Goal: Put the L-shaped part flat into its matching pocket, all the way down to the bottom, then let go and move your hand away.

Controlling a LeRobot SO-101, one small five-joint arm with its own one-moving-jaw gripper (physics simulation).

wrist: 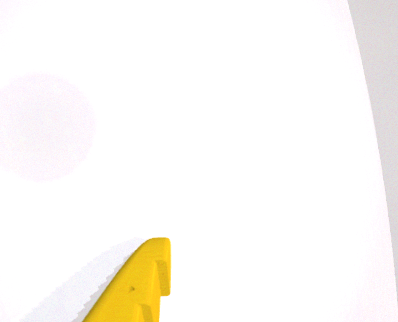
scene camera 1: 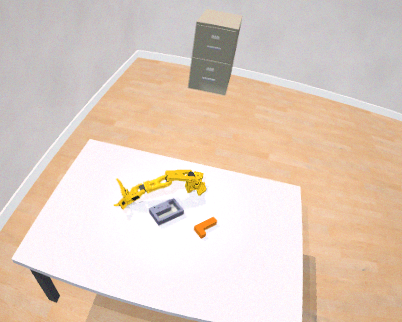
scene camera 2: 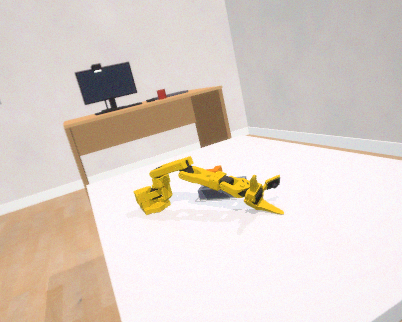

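Pixels of known places: hand, its tool point: (wrist: 170, 259) (scene camera 1: 114, 204) (scene camera 2: 282, 212); arm's base, origin of its link: (scene camera 1: 194, 190) (scene camera 2: 160, 204).
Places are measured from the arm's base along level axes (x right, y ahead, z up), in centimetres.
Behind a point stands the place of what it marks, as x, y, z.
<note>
The orange L-shaped part (scene camera 1: 206, 224) {-9.7, 21.9, 3.0} (scene camera 2: 215, 169) {-6.4, 24.7, 3.0} lies on the table, to the right of the dark grey pocket block in scene camera 1. In scene camera 2 it is mostly hidden behind the arm. The block (scene camera 1: 171, 218) {6.8, 22.0, 1.5} (scene camera 2: 206, 193) {10.4, 12.8, 2.3} lies on the table with its pocket facing up, apart from the part. My yellow gripper (scene camera 1: 117, 192) (scene camera 2: 281, 195) is fully open and empty, low over the table on the block's left in scene camera 1, on the side away from the part. The wrist view shows one notched jaw over white table; the part and block do not show there.
The arm's base (scene camera 1: 196, 185) {-0.5, 1.3, 5.6} (scene camera 2: 152, 200) {1.3, -2.5, 2.9} stands on the white table (scene camera 1: 250, 260) {-32.7, 34.6, 0.0} (scene camera 2: 200, 265) {40.2, -3.2, 0.0}, behind the block in scene camera 1. A filing cabinet (scene camera 1: 212, 60) stands on the floor beyond. A desk (scene camera 2: 140, 133) with a monitor (scene camera 2: 107, 82) and a red cup (scene camera 2: 161, 94) stands behind.
</note>
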